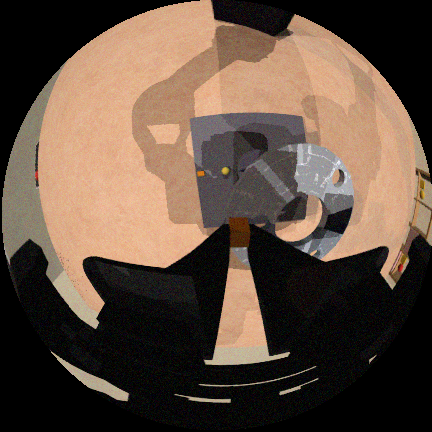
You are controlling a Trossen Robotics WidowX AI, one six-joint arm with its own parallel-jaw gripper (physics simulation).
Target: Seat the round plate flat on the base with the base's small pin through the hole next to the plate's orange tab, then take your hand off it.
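Frame: origin at the arm's base, x ahead, y right, z down, level; metres.
Seen in the pictures: gripper, between the fingertips: (237,230).
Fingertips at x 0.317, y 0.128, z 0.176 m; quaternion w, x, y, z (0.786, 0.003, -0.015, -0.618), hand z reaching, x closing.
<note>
Offsets run from my fingertips to a thing's top centre. "pt": to the spot under its first point. Level surfaces: height alone.
My gripper (237,230) is shut on the orange tab {dx -0.003, dy -0.001, dz -0.015 m} (239,226) of the round plate. The grey, shiny plate {dx +0.008, dy -0.046, dz -0.015 m} (314,167) reaches up and right from the fingertips, above the base and partly past its right edge. Its large opening shows table and a corner of the base; a small hole shows near its far right rim. The hole next to the tab cannot be made out in the shade. The dark square base {pt dx -0.001, dy +0.021, dz +0.074 m} (213,202) lies on the table, its lower right covered by the plate. A yellow-tipped small pin {pt dx -0.031, dy +0.000, dz +0.068 m} (225,171) shows uncovered on the base, right of an orange mark {pt dx -0.035, dy +0.026, dz +0.073 m} (200,173).
The tan table {dz +0.098 m} (95,150) carries broad arm shadows. A black block-like part (252,15) shows at the top edge. At the far right are a wooden frame with yellow pieces and a small tray with a red piece. A dark and red thing (37,175) shows at the far left.
</note>
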